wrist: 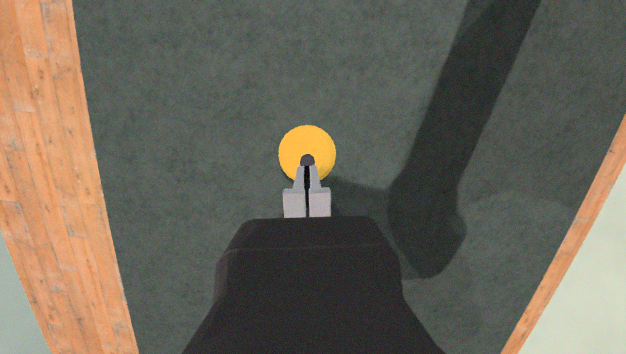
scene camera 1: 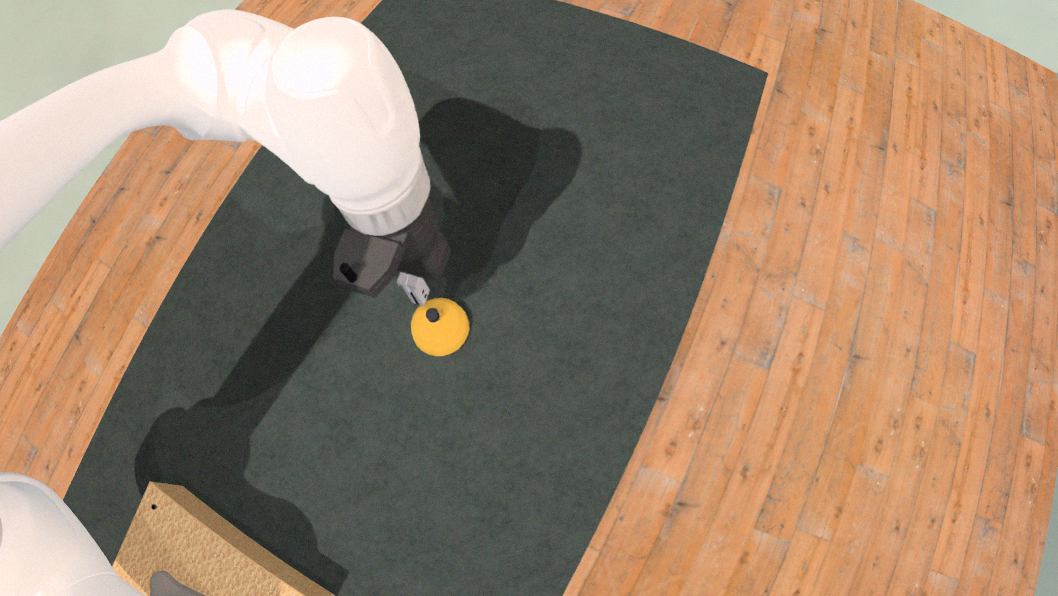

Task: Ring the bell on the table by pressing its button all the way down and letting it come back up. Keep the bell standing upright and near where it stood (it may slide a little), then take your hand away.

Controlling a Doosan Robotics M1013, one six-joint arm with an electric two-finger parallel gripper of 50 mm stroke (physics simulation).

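Places are measured from the arm's base along level axes (x left, y back, z up), in centimetres.
Pixels of known places: gripper, between the fingertips: (wrist: 307,178) (scene camera 1: 421,296).
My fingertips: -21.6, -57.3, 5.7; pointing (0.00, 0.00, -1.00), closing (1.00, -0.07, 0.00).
Ahead of a thing's pixels: the offset from my fingertips to its top centre, as dx, dy, dz. Level surfaces: height alone.
The bell has a round yellow dome {+0.0, -0.1, -6.8} (scene camera 1: 442,336) (wrist: 307,139) and stands upright on the dark green mat. Its small dark button {+0.0, -0.1, -6.8} (scene camera 1: 433,315) (wrist: 307,160) stands up from the top of the dome and shows in both views. My gripper (scene camera 1: 422,301) (wrist: 307,178) is shut with nothing between its fingers. In the scene view the fingertips are at the upper left of the button, with a small gap between them and it. In the wrist view the tips overlap the near part of the dome and end at the button's lower edge. Their height above the bell is hard to judge.
The dark green mat {dz -13.3} (scene camera 1: 555,384) (wrist: 190,75) lies on the wooden table top (scene camera 1: 851,296) (wrist: 45,100). A tan block-like object (scene camera 1: 214,544) with a small dark hole is at the lower left in the scene view, beside a white rounded part. Arm shadows fall across the mat.
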